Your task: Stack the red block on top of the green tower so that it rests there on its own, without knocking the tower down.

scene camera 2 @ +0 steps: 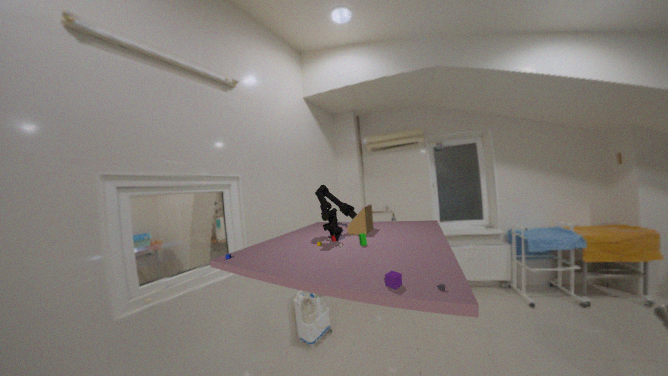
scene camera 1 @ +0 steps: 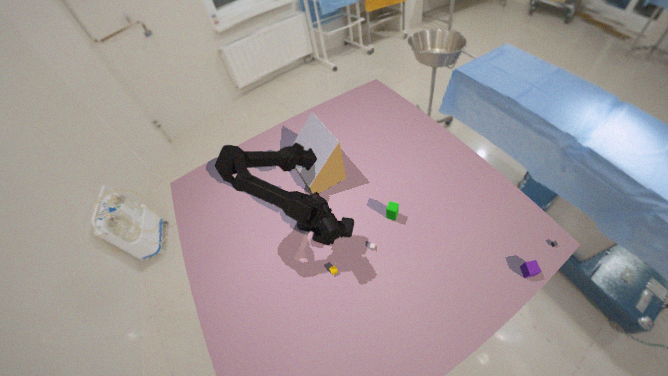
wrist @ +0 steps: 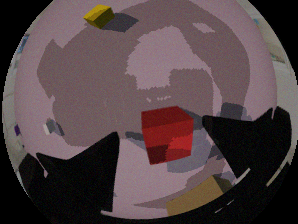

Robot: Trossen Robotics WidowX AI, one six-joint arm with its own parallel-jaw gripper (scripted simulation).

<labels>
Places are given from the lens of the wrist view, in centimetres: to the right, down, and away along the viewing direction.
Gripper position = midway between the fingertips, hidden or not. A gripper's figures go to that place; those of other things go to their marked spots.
gripper (wrist: 162,128): 1, 2, 9
red block (wrist: 168,131): 1, 1, 6
</labels>
